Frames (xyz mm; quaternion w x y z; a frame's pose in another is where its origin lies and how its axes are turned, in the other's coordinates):
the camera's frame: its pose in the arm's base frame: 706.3 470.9 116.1 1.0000 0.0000 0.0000 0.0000
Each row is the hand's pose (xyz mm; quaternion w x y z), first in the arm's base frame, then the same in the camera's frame.
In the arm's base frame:
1: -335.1 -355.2 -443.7 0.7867 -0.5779 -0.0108 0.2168
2: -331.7 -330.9 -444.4 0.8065 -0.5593 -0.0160 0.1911
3: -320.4 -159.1 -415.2 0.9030 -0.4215 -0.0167 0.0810
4: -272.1 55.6 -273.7 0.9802 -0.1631 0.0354 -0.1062
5: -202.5 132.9 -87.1 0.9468 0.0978 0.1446 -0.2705
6: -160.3 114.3 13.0 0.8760 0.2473 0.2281 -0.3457
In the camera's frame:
1: -1041.4 -826.1 -559.8 0.7867 -0.5779 -0.0108 0.2168
2: -1038.0 -801.8 -560.5 0.8065 -0.5593 -0.0160 0.1911
3: -1026.7 -630.0 -531.3 0.9030 -0.4215 -0.0167 0.0810
4: -978.4 -415.3 -389.8 0.9802 -0.1631 0.0354 -0.1062
5: -908.8 -338.0 -203.2 0.9468 0.0978 0.1446 -0.2705
6: -866.6 -356.6 -103.1 0.8760 0.2473 0.2281 -0.3457

